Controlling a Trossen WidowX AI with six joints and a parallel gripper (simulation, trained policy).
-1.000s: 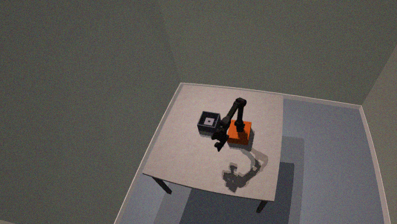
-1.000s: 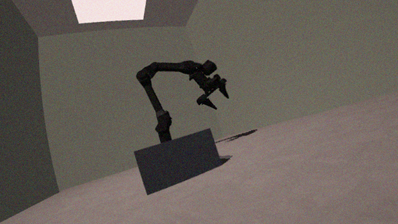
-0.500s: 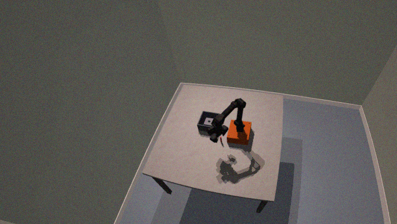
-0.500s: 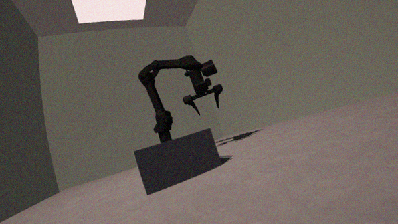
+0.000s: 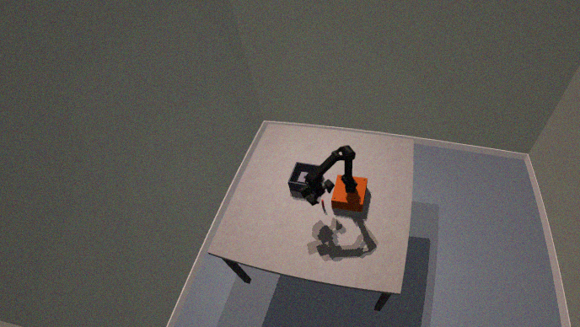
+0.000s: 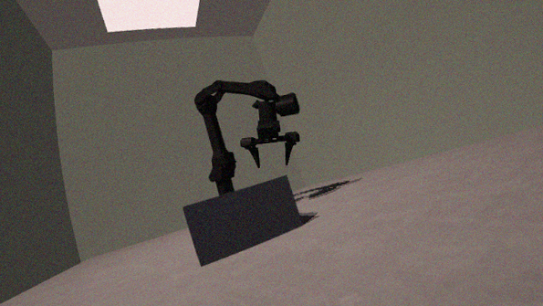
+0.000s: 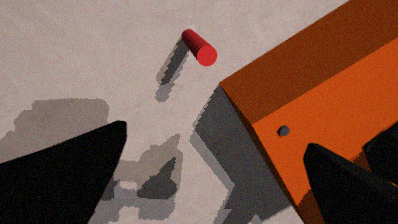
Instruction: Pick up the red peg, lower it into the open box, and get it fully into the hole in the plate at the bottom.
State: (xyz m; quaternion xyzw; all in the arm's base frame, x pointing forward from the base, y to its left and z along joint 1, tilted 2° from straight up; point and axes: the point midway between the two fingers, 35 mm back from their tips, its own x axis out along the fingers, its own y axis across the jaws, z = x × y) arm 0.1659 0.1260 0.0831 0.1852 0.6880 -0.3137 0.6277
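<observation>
The red peg is 2 cm ahead of my gripper tip, 2 cm to the right of it and 10 cm below it. Also, from my gripper tip: light plate (17 cm ahead, 22 cm to the right, 10 cm below); then dark box (17 cm ahead, 22 cm to the right, 11 cm below).
</observation>
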